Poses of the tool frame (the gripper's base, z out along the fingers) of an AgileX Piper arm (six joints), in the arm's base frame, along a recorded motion.
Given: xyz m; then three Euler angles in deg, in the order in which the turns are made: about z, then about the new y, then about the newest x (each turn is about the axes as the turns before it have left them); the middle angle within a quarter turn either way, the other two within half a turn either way.
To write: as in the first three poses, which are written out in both.
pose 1, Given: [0.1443, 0.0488, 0.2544, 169.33, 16.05, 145.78]
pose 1, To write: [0.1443, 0.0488, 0.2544, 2.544, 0.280, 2.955]
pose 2, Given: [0.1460, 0.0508, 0.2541, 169.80, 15.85, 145.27]
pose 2, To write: [0.1460, 0.0508, 0.2541, 2.535, 0.277, 2.964]
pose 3, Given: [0.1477, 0.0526, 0.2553, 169.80, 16.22, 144.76]
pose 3, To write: [0.1477, 0.0526, 0.2553, 2.527, 0.283, 2.964]
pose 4, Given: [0.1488, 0.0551, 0.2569, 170.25, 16.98, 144.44]
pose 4, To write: [0.1488, 0.0551, 0.2569, 2.521, 0.296, 2.971]
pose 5, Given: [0.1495, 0.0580, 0.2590, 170.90, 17.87, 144.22]
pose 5, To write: [0.1495, 0.0580, 0.2590, 2.517, 0.312, 2.983]
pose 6, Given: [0.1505, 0.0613, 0.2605, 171.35, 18.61, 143.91]
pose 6, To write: [0.1505, 0.0613, 0.2605, 2.512, 0.325, 2.991]
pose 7, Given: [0.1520, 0.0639, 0.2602, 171.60, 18.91, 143.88]
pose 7, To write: [0.1520, 0.0639, 0.2602, 2.511, 0.330, 2.995]
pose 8, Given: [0.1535, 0.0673, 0.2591, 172.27, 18.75, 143.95]
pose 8, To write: [0.1535, 0.0673, 0.2591, 2.512, 0.327, 3.007]
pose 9, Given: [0.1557, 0.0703, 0.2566, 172.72, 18.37, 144.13]
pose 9, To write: [0.1557, 0.0703, 0.2566, 2.516, 0.321, 3.015]
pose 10, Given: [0.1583, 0.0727, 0.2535, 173.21, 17.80, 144.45]
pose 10, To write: [0.1583, 0.0727, 0.2535, 2.521, 0.311, 3.023]
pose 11, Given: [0.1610, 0.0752, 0.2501, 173.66, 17.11, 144.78]
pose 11, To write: [0.1610, 0.0752, 0.2501, 2.527, 0.299, 3.031]
